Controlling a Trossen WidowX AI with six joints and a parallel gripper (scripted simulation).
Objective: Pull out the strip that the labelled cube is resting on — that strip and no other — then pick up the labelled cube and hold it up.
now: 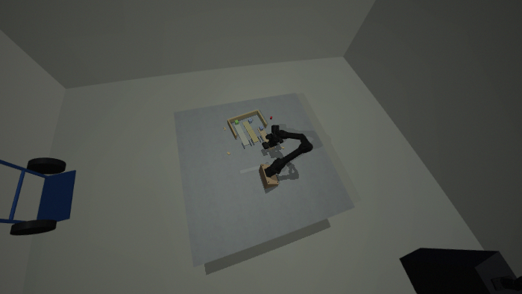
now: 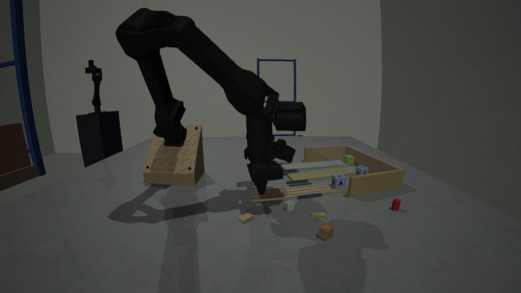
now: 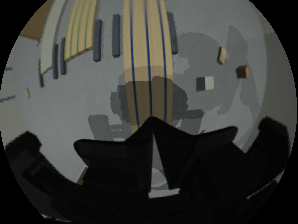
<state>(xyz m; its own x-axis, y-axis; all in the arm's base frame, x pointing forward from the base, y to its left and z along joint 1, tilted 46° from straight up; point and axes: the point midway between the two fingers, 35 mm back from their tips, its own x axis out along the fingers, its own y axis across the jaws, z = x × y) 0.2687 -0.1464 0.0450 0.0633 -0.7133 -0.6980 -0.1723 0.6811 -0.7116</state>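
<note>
Now: the wooden strip 100 mm ahead of my gripper tip and 20 mm to the left of it. Also, from my gripper tip: red cylinder (310 mm ahead, 100 mm to the right, 10 mm above); then brown cube (120 mm ahead, 170 mm to the right).
</note>
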